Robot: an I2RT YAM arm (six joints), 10 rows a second.
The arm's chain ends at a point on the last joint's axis. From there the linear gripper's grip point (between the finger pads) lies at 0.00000 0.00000 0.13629 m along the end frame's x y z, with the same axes.
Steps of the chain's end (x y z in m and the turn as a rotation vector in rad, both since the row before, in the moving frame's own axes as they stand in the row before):
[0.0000, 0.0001, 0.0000, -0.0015, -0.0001, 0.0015]
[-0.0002, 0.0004, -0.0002, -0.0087, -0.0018, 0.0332]
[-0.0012, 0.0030, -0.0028, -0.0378, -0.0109, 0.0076]
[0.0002, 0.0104, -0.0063, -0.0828, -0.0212, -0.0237]
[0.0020, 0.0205, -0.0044, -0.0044, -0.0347, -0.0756]
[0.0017, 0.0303, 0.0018, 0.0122, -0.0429, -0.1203]
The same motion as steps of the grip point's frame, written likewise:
[0.0000, 0.0003, 0.0000, -0.0015, -0.0001, 0.0015]
[-0.0005, 0.0016, -0.0002, -0.0087, -0.0018, 0.0332]
[-0.0027, 0.0081, -0.0029, -0.0378, -0.0109, 0.0076]
[-0.0026, 0.0217, -0.0068, -0.0828, -0.0212, -0.0237]
[-0.0027, 0.0213, -0.0045, -0.0044, -0.0347, -0.0756]
[-0.0042, 0.0290, 0.0017, 0.0122, -0.0429, -0.1203]

